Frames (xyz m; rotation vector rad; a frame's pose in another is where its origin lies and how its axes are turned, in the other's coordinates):
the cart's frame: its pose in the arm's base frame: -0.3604 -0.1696 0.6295 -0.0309 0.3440 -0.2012
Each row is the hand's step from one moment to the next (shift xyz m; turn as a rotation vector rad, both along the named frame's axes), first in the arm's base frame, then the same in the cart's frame.
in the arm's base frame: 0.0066 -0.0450 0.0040 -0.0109 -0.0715 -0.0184
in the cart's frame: 0.0138 -0.0431 0.0062 0.0104 -0.0709 -0.0207
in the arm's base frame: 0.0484 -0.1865 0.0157 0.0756 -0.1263 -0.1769
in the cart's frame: 0.0769 -0.1745 0.0319 0.1538 -0.0979 -0.1404
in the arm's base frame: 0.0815 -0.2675 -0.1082 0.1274 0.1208 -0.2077
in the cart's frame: 0.1648 -0.2395 -0.0732 0.1620 0.1560 -0.1529
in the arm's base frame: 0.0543 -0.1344 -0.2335 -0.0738 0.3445 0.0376
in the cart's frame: 0.1546 -0.1063 -0.2009 -0.1498 0.3210 0.0090
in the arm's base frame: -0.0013 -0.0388 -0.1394 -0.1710 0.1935 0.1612
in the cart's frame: 0.0529 -0.0293 -0.1315 -0.2500 0.1466 0.0931
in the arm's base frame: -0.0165 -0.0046 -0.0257 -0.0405 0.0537 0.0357
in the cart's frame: -0.0058 -0.0060 -0.0297 -0.0600 0.0426 0.0197
